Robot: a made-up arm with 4 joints. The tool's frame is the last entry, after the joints.
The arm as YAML. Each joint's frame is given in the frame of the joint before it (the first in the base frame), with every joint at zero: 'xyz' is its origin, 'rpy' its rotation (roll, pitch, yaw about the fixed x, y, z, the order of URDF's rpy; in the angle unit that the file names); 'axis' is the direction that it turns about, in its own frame. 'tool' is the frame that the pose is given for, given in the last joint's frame.
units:
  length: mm
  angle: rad
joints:
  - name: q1
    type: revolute
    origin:
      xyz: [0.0, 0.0, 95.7]
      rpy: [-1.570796, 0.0, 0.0]
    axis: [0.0, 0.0, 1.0]
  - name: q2
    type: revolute
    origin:
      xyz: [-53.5, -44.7, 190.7]
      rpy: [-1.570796, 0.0, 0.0]
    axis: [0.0, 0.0, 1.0]
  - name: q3
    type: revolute
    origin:
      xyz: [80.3, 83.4, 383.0]
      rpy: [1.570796, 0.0, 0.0]
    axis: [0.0, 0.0, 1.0]
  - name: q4
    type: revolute
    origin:
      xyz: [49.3, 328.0, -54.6]
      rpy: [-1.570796, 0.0, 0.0]
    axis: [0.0, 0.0, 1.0]
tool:
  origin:
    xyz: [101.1, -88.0, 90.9]
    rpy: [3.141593, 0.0, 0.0]
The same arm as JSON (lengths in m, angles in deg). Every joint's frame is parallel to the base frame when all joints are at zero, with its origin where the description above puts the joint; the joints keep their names.
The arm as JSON. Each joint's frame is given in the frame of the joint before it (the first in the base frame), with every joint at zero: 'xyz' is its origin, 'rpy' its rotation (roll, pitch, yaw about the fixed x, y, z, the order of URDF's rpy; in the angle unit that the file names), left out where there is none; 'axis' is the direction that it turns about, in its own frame. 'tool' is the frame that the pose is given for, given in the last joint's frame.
{"units": {"length": "m", "angle": "deg"}, "joints": [{"name": "q1", "type": "revolute", "origin": {"xyz": [0.0, 0.0, 0.0957]}, "axis": [0.0, 1.0, 0.0]}, {"name": "q2", "type": "revolute", "origin": {"xyz": [-0.0535, 0.1907, 0.0447]}, "axis": [0.0, 0.0, -1.0]}, {"name": "q3", "type": "revolute", "origin": {"xyz": [0.0803, -0.0834, -0.383]}, "axis": [0.0, 1.0, 0.0]}, {"name": "q4", "type": "revolute", "origin": {"xyz": [0.0493, -0.0546, -0.328]}, "axis": [0.0, 0.0, -1.0]}], "tool": {"origin": {"xyz": [0.1011, 0.088, -0.0909], "rpy": [0.0, 0.0, 0.0]}}}
